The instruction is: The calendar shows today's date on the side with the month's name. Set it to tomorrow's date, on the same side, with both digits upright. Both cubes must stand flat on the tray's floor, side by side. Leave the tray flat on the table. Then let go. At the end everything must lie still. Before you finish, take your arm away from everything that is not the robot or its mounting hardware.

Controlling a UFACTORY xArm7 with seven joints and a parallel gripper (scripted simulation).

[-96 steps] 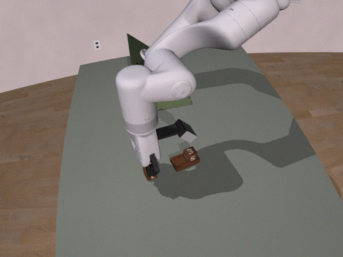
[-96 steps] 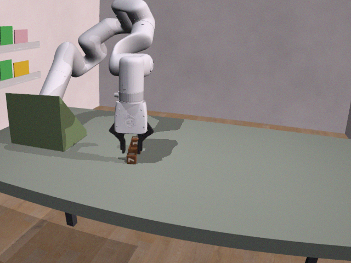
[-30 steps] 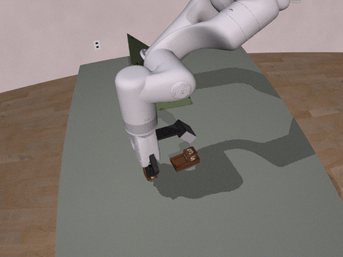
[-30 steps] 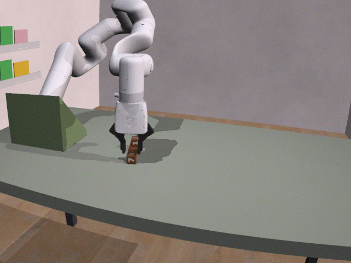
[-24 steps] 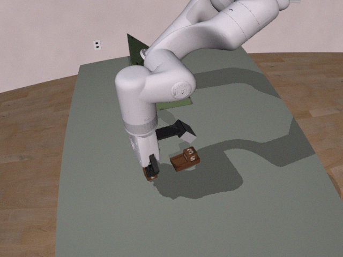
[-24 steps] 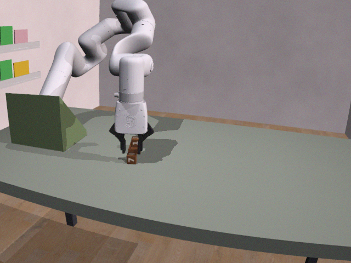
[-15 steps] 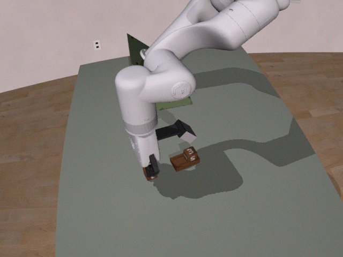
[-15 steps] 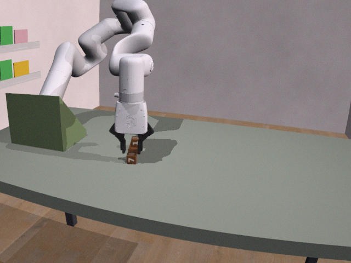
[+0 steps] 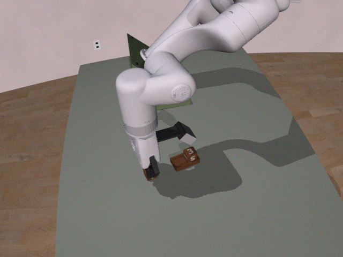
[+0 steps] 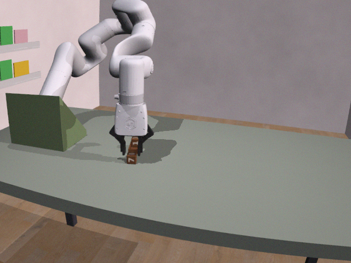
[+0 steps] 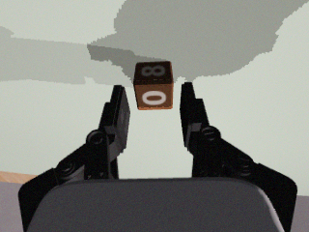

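Right now my hand is 30 mm above the brown cube. Round my hand: tray 30 mm behind, 100 mm to the left, 40 mm below.
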